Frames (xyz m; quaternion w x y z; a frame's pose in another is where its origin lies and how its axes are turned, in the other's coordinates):
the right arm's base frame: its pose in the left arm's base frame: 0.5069 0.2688 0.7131 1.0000 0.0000 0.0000 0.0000
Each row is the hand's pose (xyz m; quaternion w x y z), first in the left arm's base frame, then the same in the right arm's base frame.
Working: the left arm's base frame: its pose in the right arm's base frame: -0.5069 -0.2688 -0.7131 1.0000 0.0000 0.0000 0.0000

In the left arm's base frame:
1: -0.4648 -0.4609 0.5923 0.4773 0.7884 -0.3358 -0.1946
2: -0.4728 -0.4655 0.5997 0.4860 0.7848 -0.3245 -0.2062
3: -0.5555 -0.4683 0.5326 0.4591 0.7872 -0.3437 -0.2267
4: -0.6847 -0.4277 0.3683 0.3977 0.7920 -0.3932 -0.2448
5: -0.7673 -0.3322 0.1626 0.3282 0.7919 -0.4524 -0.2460
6: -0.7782 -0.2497 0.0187 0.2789 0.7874 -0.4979 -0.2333
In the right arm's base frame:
1: -0.9717 -0.7297 -0.1208 0.4773 0.7884 -0.3358 -0.1946
2: -0.9797 -0.7343 -0.1134 0.4860 0.7848 -0.3245 -0.2062
3: -1.0624 -0.7371 -0.1805 0.4591 0.7872 -0.3437 -0.2267
4: -1.1916 -0.6965 -0.3448 0.3977 0.7920 -0.3932 -0.2448
5: -1.2742 -0.6010 -0.5505 0.3282 0.7919 -0.4524 -0.2460
6: -1.2851 -0.5185 -0.6944 0.2789 0.7874 -0.4979 -0.2333

